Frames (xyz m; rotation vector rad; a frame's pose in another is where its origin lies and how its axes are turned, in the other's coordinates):
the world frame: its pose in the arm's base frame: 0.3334 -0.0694 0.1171 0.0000 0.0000 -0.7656
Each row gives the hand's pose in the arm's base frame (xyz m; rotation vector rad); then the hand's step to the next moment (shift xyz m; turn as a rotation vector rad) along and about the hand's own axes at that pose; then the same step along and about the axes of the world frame.
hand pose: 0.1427 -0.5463 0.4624 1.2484 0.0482 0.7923
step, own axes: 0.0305 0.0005 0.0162 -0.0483 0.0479 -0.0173
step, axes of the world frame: 0.0187 0.0231 0.0177 -0.0431 -0.0529 0.0167
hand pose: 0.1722 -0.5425 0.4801 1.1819 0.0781 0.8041
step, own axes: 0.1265 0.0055 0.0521 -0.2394 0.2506 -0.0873
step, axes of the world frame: 0.0570 0.1031 0.0697 -0.2210 -0.2651 0.0930
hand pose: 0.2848 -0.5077 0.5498 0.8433 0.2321 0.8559
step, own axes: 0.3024 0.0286 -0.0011 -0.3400 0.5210 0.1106
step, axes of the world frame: -0.0332 0.2954 0.0625 -0.2484 -0.4126 0.4090
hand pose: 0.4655 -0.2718 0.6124 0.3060 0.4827 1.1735
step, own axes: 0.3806 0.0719 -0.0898 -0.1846 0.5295 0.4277
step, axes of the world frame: -0.2543 0.2812 -0.1199 -0.2089 -0.1612 0.6540
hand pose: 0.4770 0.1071 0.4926 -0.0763 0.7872 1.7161
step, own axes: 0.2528 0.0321 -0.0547 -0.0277 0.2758 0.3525
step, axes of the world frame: -0.2159 0.0427 -0.1396 -0.1797 0.0241 0.4102
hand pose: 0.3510 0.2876 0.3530 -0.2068 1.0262 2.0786
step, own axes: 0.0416 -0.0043 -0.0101 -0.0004 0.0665 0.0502
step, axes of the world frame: -0.0321 -0.0053 -0.0281 -0.0360 -0.0173 0.0731
